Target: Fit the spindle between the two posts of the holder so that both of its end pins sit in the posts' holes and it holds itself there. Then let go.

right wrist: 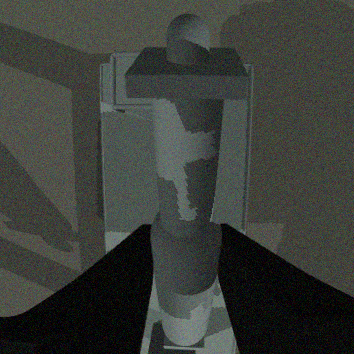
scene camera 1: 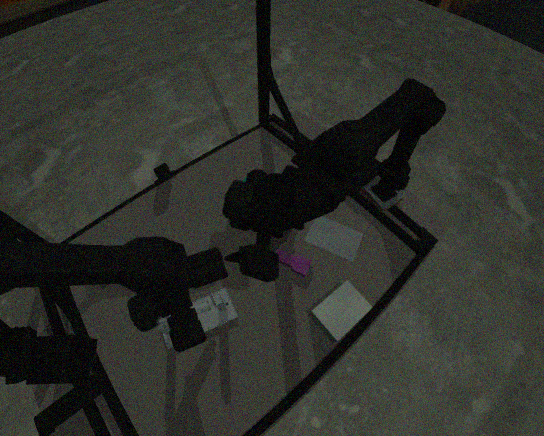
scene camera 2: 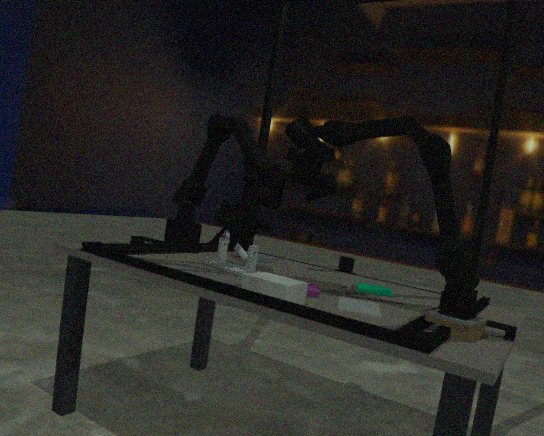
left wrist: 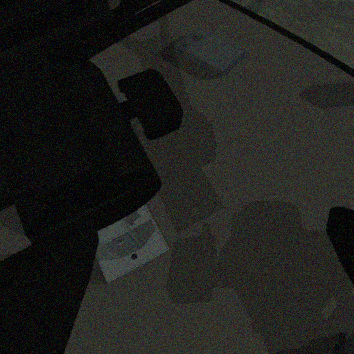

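Where they show: left gripper, between the fingertips: (scene camera 1: 228, 237) (scene camera 2: 292, 199) (left wrist: 213, 224); right gripper, between the fingertips: (right wrist: 183, 234) (scene camera 1: 183, 314) (scene camera 2: 234, 249); left arm's base, origin of its link: (scene camera 1: 383, 191) (scene camera 2: 456, 315); right arm's base, origin of its link: (scene camera 1: 48, 359) (scene camera 2: 184, 221).
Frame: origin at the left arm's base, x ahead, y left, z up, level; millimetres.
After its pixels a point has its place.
The pale holder (scene camera 1: 220, 309) (left wrist: 152, 252) @(x 564, y 35, z -31 mm) (right wrist: 125, 160) @(x 695, y 77, z -31 mm) lies on the table with two upright posts, one post (scene camera 2: 223, 251) @(x 716, y 50, z 5 mm) to the left and the other post (scene camera 2: 251, 259) @(x 578, y 64, z 8 mm) to the right in scene camera 2. The grey spindle (scene camera 2: 241, 251) @(x 634, y 53, z 20 mm) (right wrist: 187, 195) @(x 694, y 43, z 54 mm) is tilted between or just behind them. In the right wrist view a wide block and rounded pin show at its top end; whether the pins sit in the holes cannot be told. My right gripper (right wrist: 183, 234) @(x 671, y 45, z 20 mm) is shut on the spindle above the holder plate. My left gripper (left wrist: 213, 224) @(x 510, y 7, z 194 mm) is open and empty, raised above the table beside the holder.
A white box (scene camera 1: 342, 310) @(x 345, y 217, z 11 mm) (scene camera 2: 275, 286) @(x 305, y 256, z 3 mm) stands near the table edge. A flat pale slab (scene camera 1: 335, 238) @(x 223, y 42, z -34 mm) (scene camera 2: 359, 305) @(x 224, y 33, z -34 mm) and a magenta piece (scene camera 1: 296, 262) @(x 363, y 50, z -24 mm) (scene camera 2: 313, 290) @(x 342, y 68, z -24 mm) lie nearby. A green piece (scene camera 2: 374, 289) @(x 323, y -199, z -30 mm) lies toward the left arm's base. The two arms are close together above the table.
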